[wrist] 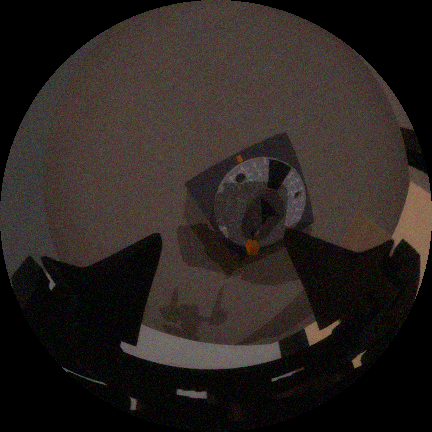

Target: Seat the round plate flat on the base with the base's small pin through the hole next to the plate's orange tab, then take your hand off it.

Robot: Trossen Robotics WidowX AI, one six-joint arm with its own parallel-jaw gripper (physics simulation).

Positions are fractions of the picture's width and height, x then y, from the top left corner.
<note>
In view: the gripper (0.52,0.55) and a round boss (0.61,0.48).
</note>
